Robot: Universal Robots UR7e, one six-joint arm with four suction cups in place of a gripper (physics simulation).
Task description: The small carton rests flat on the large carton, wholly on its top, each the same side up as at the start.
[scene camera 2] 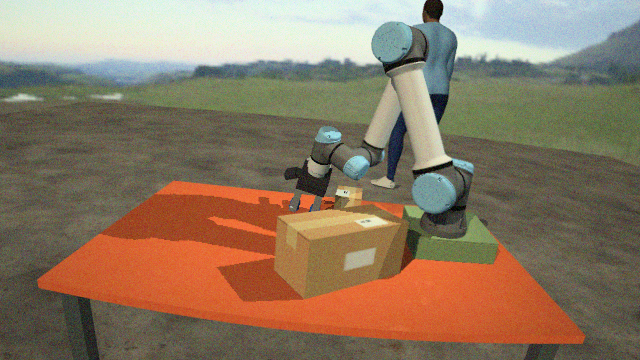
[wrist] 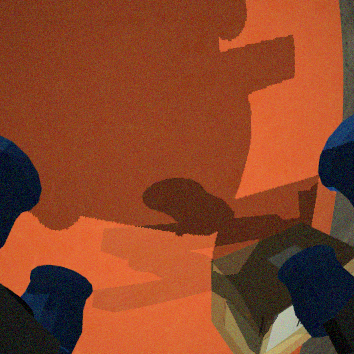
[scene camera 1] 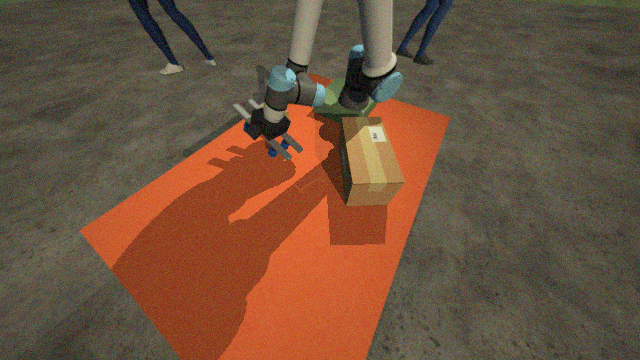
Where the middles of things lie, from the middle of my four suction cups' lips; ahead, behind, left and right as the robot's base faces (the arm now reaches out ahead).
Right now the small carton [wrist: 248,301] is 140 mm behind my suction cup, 130 mm to the right of it and 50 mm below it. Round my suction cup: large carton [scene camera 2: 319,252] 130 mm behind, 380 mm to the left, 10 mm below.
